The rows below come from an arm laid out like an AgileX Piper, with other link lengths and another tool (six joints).
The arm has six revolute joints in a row. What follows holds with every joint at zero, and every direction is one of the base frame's.
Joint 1 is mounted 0.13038 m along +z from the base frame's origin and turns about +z.
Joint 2 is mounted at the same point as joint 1 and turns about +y.
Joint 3 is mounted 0.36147 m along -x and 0.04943 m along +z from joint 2 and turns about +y.
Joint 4 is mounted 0.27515 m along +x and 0.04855 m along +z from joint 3 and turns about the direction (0.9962, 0, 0.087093).
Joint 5 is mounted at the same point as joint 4 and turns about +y.
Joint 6 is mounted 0.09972 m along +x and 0.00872 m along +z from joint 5 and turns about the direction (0.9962, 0, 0.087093).
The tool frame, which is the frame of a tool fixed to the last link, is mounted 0.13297 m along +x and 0.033 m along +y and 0.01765 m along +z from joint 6; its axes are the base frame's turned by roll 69.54, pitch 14.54 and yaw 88.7 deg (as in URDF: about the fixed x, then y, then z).
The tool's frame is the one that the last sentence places.
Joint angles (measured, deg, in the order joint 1, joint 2, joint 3, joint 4, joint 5, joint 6), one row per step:
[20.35 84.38 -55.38 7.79 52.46 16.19]
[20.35 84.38 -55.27 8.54 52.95 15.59]
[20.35 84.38 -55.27 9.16 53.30 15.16]
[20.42 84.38 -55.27 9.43 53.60 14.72]
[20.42 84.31 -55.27 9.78 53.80 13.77]
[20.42 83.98 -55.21 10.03 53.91 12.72]
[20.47 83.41 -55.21 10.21 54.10 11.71]
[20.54 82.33 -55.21 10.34 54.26 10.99]
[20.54 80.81 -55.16 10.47 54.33 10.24]
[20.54 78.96 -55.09 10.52 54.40 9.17]
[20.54 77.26 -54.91 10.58 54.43 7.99]
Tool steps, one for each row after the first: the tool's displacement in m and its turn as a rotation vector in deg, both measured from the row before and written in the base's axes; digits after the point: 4 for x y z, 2 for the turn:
[-0.0033 0.0016 -0.0006 0.35 0.69 0.34]
[-0.0020 0.0015 0.0001 0.36 0.45 0.21]
[-0.0018 0.0009 -0.0001 0.08 0.28 0.43]
[-0.0016 0.0009 0.0005 0.12 0.04 0.81]
[-0.0018 0.0005 0.0017 0.12 -0.29 0.93]
[-0.0021 0.0005 0.0033 0.14 -0.51 0.98]
[-0.0024 0.0002 0.0063 0.33 -0.97 0.74]
[-0.0028 -0.0004 0.0086 0.47 -1.44 0.68]
[-0.0036 -0.0009 0.0102 0.43 -1.84 1.01]
[-0.0041 -0.0010 0.0085 0.30 -1.67 1.10]

